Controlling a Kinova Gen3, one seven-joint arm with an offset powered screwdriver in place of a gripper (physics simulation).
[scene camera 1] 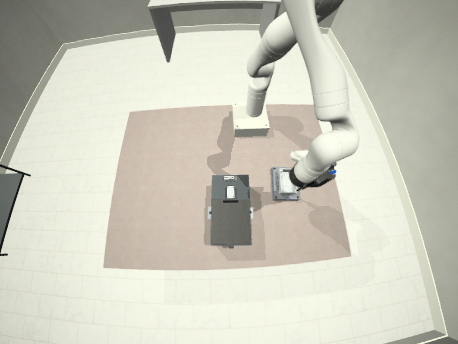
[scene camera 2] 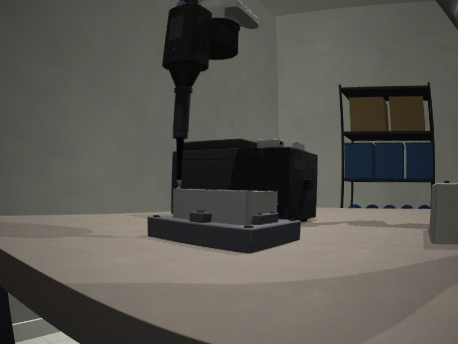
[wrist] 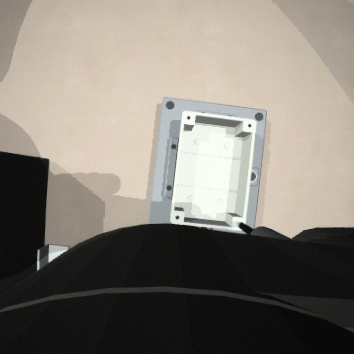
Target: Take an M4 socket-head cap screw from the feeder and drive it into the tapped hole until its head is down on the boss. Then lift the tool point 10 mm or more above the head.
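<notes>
My gripper, a black screwdriver [scene camera 2: 179, 181] [wrist: 242, 226], points down at a near corner of the pale open housing [scene camera 1: 287, 184] [scene camera 2: 215, 202] [wrist: 176, 175]. A small light screw [scene camera 2: 179, 185] shows at the bit's tip, right at the housing's top edge in scene camera 2. The bit and screw look in line and close to upright. The screw's shank and the tapped hole beneath it are hidden, so its depth cannot be told. The housing sits on a grey fixture plate [scene camera 1: 276, 196] [scene camera 2: 200, 234] [wrist: 161, 145]. The dark feeder [scene camera 1: 231, 222] [scene camera 2: 280, 172] [wrist: 22, 210] stands beside the fixture.
Small clamp blocks [scene camera 2: 200, 216] [wrist: 171, 167] and dark bolts surround the housing. The arm's base block [scene camera 1: 251, 131] [scene camera 2: 444, 215] stands on the table top [scene camera 1: 150, 200]. A shelf rack [scene camera 2: 385, 135] with brown and blue boxes stands in the background.
</notes>
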